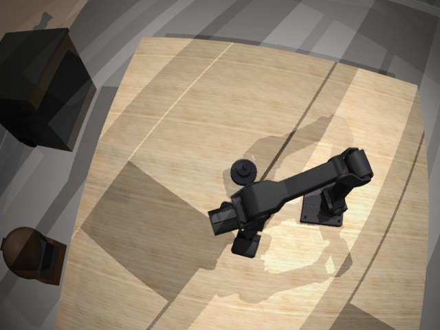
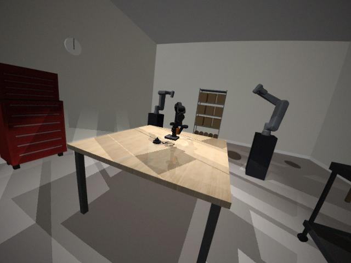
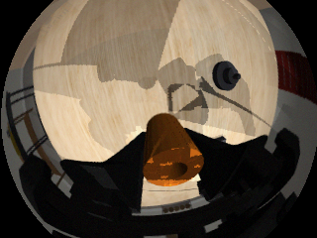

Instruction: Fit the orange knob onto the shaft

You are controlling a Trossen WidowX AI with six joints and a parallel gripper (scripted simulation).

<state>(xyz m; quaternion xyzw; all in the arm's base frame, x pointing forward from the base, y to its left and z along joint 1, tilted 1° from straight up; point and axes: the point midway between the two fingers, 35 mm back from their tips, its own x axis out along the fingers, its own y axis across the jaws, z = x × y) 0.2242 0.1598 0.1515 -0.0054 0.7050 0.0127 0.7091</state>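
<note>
Right now my gripper tip is 19 cm to the left of the dark round pedestal, 11 cm above it and 8 cm short of it. Also, from my gripper tip: orange knob: 2 cm above.
</note>
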